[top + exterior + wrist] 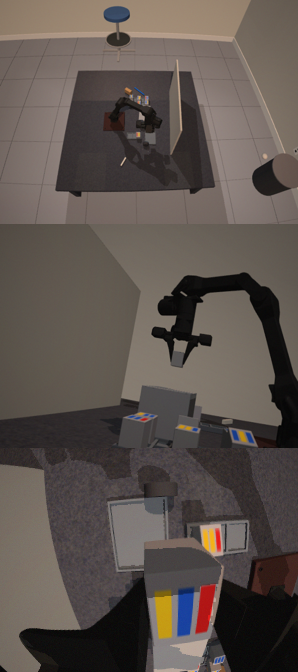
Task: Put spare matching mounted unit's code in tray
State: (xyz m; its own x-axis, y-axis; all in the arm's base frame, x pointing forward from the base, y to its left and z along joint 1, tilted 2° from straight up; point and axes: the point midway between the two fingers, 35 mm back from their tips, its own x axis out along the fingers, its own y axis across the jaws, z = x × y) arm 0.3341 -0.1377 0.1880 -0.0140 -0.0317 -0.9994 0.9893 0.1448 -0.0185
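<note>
Now: the grey tray 3 cm ahead of my gripper tip, 1 cm to the left of it and 17 cm below it. Round my gripper tip: mounted unit 5 cm behind, 22 cm to the left, 13 cm below; then tall upright panel 20 cm ahead, 23 cm to the left, 5 cm above; then blue stick 15 cm behind, 52 cm to the left, 17 cm below.
</note>
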